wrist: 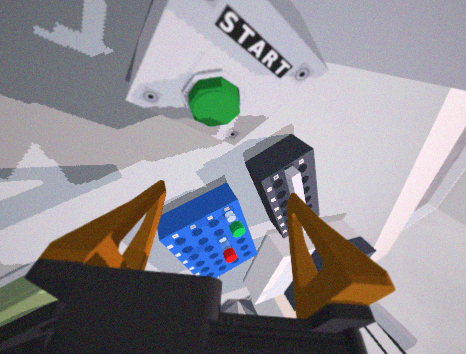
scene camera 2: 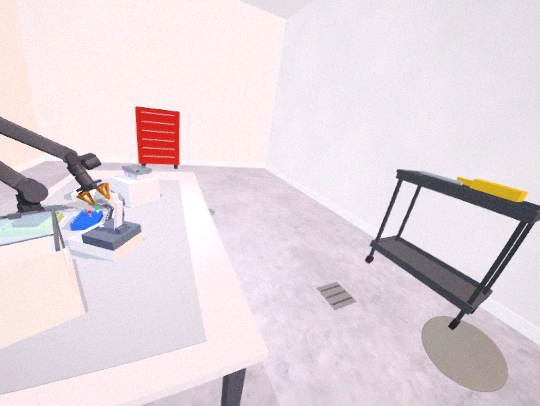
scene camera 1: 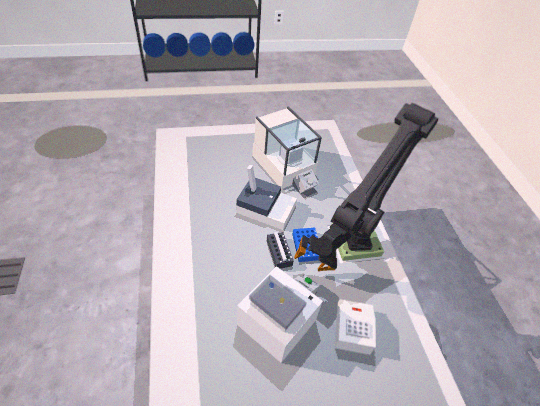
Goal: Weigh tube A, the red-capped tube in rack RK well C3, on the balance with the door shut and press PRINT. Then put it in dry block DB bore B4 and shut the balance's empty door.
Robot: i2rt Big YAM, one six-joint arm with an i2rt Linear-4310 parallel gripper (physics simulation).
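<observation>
My gripper is open and empty, with its orange fingertips apart above the bench near the blue rack. The red-capped tube stands in that rack, beside a green-capped tube. The rack's well labels are too small to read. A black block with two rows of bores and a white strip stands next to the rack; its labels are unreadable. The glass-walled balance stands at the far end; its door's position is unclear.
A dark-topped device with an upright post stands between balance and rack. A white box and a keypad unit stand at the near end. A green button sits on the START panel.
</observation>
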